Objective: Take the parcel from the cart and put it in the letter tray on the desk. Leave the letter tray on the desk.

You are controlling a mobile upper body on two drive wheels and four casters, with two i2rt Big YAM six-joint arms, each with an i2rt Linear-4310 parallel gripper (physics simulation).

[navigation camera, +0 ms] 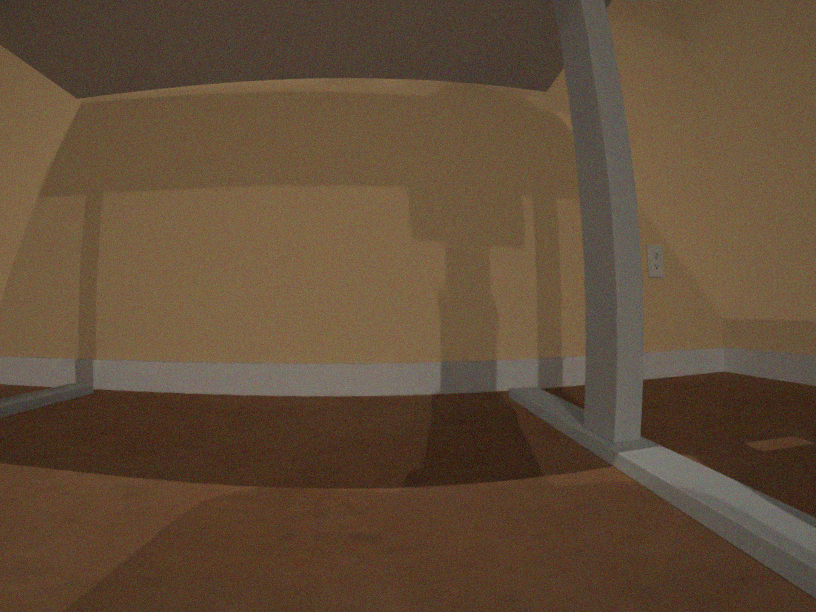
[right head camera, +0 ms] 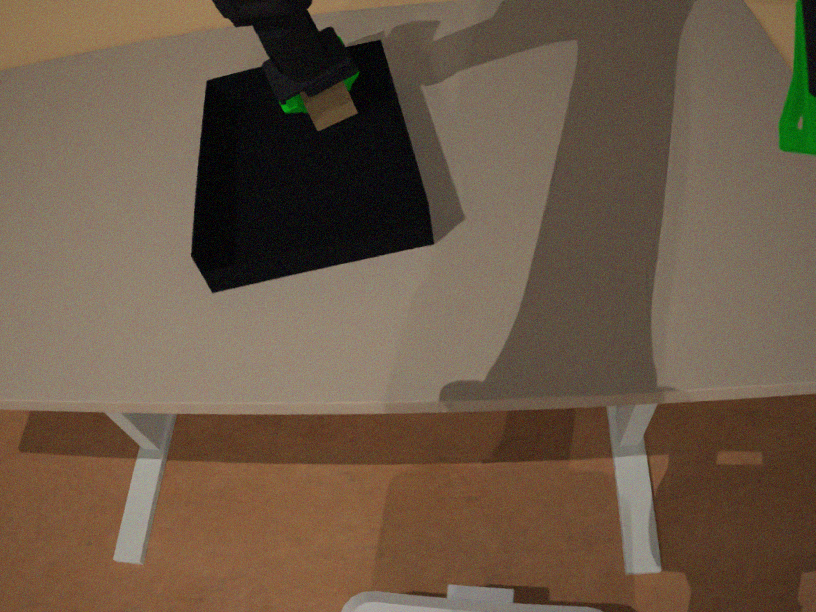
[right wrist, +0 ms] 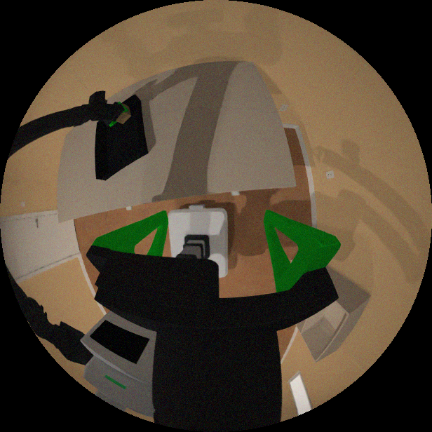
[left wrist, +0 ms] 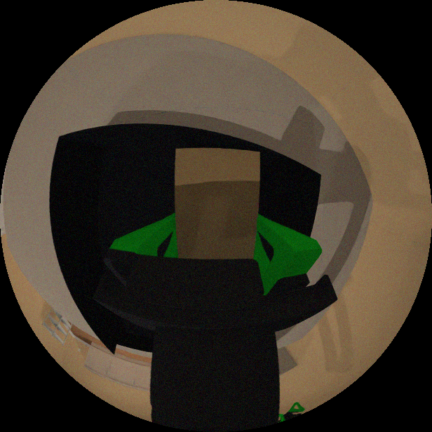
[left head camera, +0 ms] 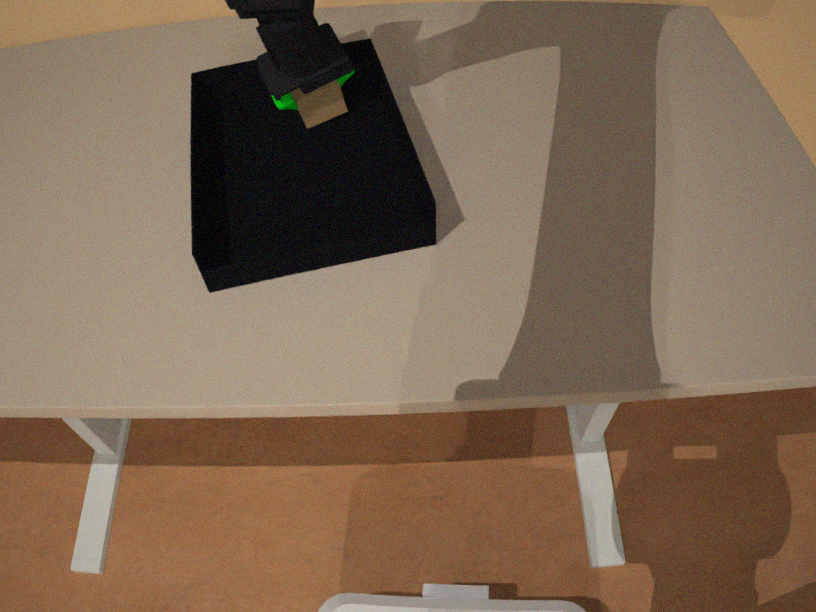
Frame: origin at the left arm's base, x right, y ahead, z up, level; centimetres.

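Seen in the pictures: left gripper, fingertip midpoint: (right head camera: 327, 98) (left head camera: 316, 95).
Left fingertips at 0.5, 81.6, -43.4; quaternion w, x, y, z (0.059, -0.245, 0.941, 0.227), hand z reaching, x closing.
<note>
A point is followed by its place in that frame, as x, y, z.
The brown box-shaped parcel (left head camera: 322, 106) {1.9, 78.3, -42.8} (right head camera: 333, 108) {2.1, 78.4, -42.8} (left wrist: 217, 215) (right wrist: 123, 117) is between the green fingers of my left gripper (left head camera: 313, 90) {0.5, 81.6, -43.4} (right head camera: 321, 93) {0.5, 81.6, -43.4} (left wrist: 215, 215) (right wrist: 123, 114), which is shut on it. Parcel and gripper are over the far part of the black letter tray (left head camera: 316, 260) {4.8, 53.2, -44.5} (right head camera: 316, 263) {4.9, 53.2, -45.0} (left wrist: 75, 200) (right wrist: 122, 150), inside its outline; whether the parcel touches the tray's floor cannot be told. The tray stands on the grey desk (left head camera: 487, 296) {23.0, 50.1, -46.0} (right head camera: 487, 296) {23.7, 50.1, -46.0} (left wrist: 200, 75) (right wrist: 240, 140). My right gripper (right wrist: 215, 215) is wide open and empty; part of it shows at the right head camera's right edge. The cart cannot be made out.
White desk legs (left head camera: 593, 487) (right head camera: 636, 487) (navigation camera: 609, 263) {52.9, 76.2, -111.2} stand under the desk. The robot's white base (left head camera: 454, 602) {22.2, 31.3, -116.6} (right head camera: 474, 602) {21.6, 31.8, -117.0} (right wrist: 217, 225) is at the desk's near side. A grey open box (right wrist: 325, 327) shows at the lower right of the right wrist view.
</note>
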